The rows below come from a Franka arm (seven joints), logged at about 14 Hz.
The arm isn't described. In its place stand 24 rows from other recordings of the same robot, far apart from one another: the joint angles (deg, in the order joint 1, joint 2, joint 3, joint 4, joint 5, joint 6, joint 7), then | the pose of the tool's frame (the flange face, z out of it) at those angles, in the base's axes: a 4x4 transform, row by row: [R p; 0 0 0 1], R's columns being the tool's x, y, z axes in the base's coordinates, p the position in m.
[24.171 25.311 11.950 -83.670 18.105 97.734 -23.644] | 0.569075, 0.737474, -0.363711, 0.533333; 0.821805, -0.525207, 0.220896, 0.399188; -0.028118, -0.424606, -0.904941, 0.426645; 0, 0, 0, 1
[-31.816 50.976 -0.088 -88.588 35.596 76.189 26.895] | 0.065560, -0.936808, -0.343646, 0.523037; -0.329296, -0.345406, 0.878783, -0.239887; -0.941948, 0.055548, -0.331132, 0.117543; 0, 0, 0, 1
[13.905 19.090 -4.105 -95.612 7.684 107.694 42.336] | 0.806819, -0.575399, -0.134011, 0.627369; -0.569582, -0.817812, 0.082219, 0.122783; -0.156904, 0.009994, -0.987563, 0.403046; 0, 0, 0, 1
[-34.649 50.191 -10.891 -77.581 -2.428 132.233 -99.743] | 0.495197, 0.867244, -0.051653, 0.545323; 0.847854, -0.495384, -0.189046, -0.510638; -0.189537, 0.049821, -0.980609, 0.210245; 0, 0, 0, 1
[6.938 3.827 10.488 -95.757 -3.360 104.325 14.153] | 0.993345, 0.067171, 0.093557, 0.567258; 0.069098, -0.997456, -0.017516, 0.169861; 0.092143, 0.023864, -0.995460, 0.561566; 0, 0, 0, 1
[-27.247 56.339 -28.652 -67.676 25.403 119.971 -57.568] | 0.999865, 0.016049, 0.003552, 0.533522; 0.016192, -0.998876, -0.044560, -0.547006; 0.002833, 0.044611, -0.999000, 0.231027; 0, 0, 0, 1
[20.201 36.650 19.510 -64.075 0.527 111.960 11.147] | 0.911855, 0.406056, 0.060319, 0.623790; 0.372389, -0.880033, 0.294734, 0.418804; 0.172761, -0.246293, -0.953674, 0.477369; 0, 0, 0, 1
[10.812 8.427 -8.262 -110.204 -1.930 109.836 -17.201] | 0.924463, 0.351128, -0.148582, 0.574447; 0.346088, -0.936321, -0.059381, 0.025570; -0.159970, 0.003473, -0.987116, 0.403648; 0, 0, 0, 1
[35.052 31.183 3.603 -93.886 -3.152 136.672 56.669] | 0.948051, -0.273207, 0.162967, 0.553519; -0.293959, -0.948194, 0.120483, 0.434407; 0.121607, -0.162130, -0.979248, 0.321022; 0, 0, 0, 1
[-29.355 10.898 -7.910 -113.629 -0.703 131.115 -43.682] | 0.990256, 0.119363, 0.071729, 0.481793; 0.126107, -0.987135, -0.098293, -0.363418; 0.059074, 0.106381, -0.992569, 0.382884; 0, 0, 0, 1
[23.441 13.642 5.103 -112.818 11.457 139.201 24.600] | 0.989876, -0.056433, 0.130233, 0.547242; -0.086808, -0.966650, 0.240940, 0.295658; 0.112293, -0.249806, -0.961763, 0.374448; 0, 0, 0, 1
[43.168 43.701 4.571 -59.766 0.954 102.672 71.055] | 0.905813, -0.419391, -0.060114, 0.522526; -0.417613, -0.907735, 0.040195, 0.547800; -0.071425, -0.011305, -0.997382, 0.388258; 0, 0, 0, 1
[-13.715 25.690 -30.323 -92.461 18.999 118.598 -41.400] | 0.983896, -0.142154, 0.108354, 0.527833; -0.142728, -0.989759, -0.002474, -0.423536; 0.107596, -0.013031, -0.994109, 0.401401; 0, 0, 0, 1
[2.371 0.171 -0.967 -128.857 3.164 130.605 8.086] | 0.988193, -0.150778, 0.027216, 0.524443; -0.151842, -0.987489, 0.042534, 0.014178; 0.020462, -0.046164, -0.998724, 0.366528; 0, 0, 0, 1
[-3.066 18.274 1.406 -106.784 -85.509 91.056 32.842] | 0.997616, 0.034185, -0.059952, 0.604572; -0.056888, -0.084487, -0.994799, -0.123834; -0.039073, 0.995838, -0.082341, 0.394975; 0, 0, 0, 1
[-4.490 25.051 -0.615 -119.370 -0.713 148.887 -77.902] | 0.284483, 0.955611, 0.076656, 0.592796; 0.958669, -0.283968, -0.017774, -0.052619; 0.004783, 0.078544, -0.996899, 0.220219; 0, 0, 0, 1
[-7.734 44.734 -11.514 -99.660 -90.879 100.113 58.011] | 0.984906, -0.061357, -0.161849, 0.580149; -0.161103, 0.016947, -0.986792, -0.284310; 0.063289, 0.997972, 0.006807, 0.171160; 0, 0, 0, 1
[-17.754 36.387 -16.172 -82.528 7.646 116.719 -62.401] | 0.882661, 0.468528, -0.037309, 0.616270; 0.467547, -0.883380, -0.032245, -0.360992; -0.048065, 0.011018, -0.998783, 0.327646; 0, 0, 0, 1
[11.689 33.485 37.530 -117.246 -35.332 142.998 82.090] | 0.985362, -0.162945, 0.050111, 0.388913; -0.164577, -0.985897, 0.030351, 0.448325; 0.044459, -0.038154, -0.998282, 0.206159; 0, 0, 0, 1
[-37.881 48.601 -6.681 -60.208 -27.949 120.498 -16.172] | 0.970157, -0.193065, -0.146704, 0.571515; -0.241541, -0.822634, -0.514714, -0.547604; -0.021310, 0.534789, -0.844717, 0.357203; 0, 0, 0, 1
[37.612 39.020 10.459 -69.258 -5.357 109.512 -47.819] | -0.090797, 0.995866, 0.002707, 0.527674; 0.995059, 0.090613, 0.040588, 0.523971; 0.040174, 0.006379, -0.999172, 0.384664; 0, 0, 0, 1
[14.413 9.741 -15.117 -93.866 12.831 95.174 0.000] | 0.989237, -0.059508, -0.133677, 0.598579; -0.034885, -0.983139, 0.179503, 0.024399; -0.142105, -0.172908, -0.974633, 0.506298; 0, 0, 0, 1
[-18.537 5.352 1.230 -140.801 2.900 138.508 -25.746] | 0.988026, 0.102011, -0.115750, 0.445971; 0.110914, -0.991126, 0.073266, -0.138571; -0.107249, -0.085227, -0.990573, 0.249213; 0, 0, 0, 1
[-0.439 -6.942 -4.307 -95.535 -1.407 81.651 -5.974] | 0.992309, 0.020614, -0.122054, 0.497929; 0.020121, -0.999784, -0.005272, -0.046707; -0.122137, 0.002775, -0.992509, 0.631535; 0, 0, 0, 1
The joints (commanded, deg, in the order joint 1, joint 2, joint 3, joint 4, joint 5, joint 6, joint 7), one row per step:
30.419, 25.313, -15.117, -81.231, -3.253, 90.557, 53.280
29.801, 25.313, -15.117, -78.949, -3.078, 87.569, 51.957
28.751, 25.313, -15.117, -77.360, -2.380, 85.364, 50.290
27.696, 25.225, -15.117, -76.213, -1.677, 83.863, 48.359
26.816, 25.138, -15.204, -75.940, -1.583, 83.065, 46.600
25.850, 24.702, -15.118, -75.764, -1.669, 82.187, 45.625
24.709, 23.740, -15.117, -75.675, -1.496, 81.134, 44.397
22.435, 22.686, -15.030, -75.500, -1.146, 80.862, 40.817
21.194, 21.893, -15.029, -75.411, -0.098, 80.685, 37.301
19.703, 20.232, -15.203, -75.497, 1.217, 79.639, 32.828
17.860, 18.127, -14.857, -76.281, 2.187, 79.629, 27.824
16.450, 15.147, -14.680, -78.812, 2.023, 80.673, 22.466
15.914, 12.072, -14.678, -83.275, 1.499, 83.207, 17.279
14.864, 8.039, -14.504, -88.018, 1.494, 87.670, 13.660
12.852, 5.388, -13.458, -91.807, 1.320, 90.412, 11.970
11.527, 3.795, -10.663, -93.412, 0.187, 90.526, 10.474
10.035, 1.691, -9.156, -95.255, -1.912, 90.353, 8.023
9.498, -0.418, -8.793, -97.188, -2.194, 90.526, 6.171
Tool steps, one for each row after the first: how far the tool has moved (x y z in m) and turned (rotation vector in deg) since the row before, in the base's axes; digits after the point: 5 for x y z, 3 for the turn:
0.00071, -0.00533, 0.01482, 0.212, 0.989, 0.358
0.00150, -0.00958, 0.01005, 0.857, 1.109, 0.207
0.00159, -0.00981, 0.00827, 1.084, 0.815, 0.547
0.00124, -0.01055, 0.00241, 0.418, 0.779, 0.609
-0.00010, -0.01082, 0.00532, 0.244, 0.476, -0.053
-0.00166, -0.01375, 0.01027, 0.716, 0.325, -0.139
0.00155, -0.02462, 0.01244, 1.742, -0.202, 1.136
-0.00052, -0.01235, 0.00891, 2.240, -0.019, 1.976
-0.00521, -0.01745, 0.01618, 2.862, 0.166, 2.409
-0.00607, -0.01775, 0.01599, 2.941, -0.729, 3.172
-0.00999, -0.01853, 0.01253, 1.924, -1.109, 3.830
-0.01078, -0.01201, -0.00067, 1.364, -0.865, 4.378
-0.01146, -0.01491, 0.00800, 1.702, -3.529, 2.559
-0.00945, -0.01406, -0.00121, 0.791, -1.492, 0.626
-0.00821, 0.01010, 0.00227, -0.401, -0.013, 3.060
-0.01116, -0.00581, 0.00513, -1.369, -0.006, 2.685
-0.01085, -0.00374, 0.00457, 0.264, -0.249, 1.702

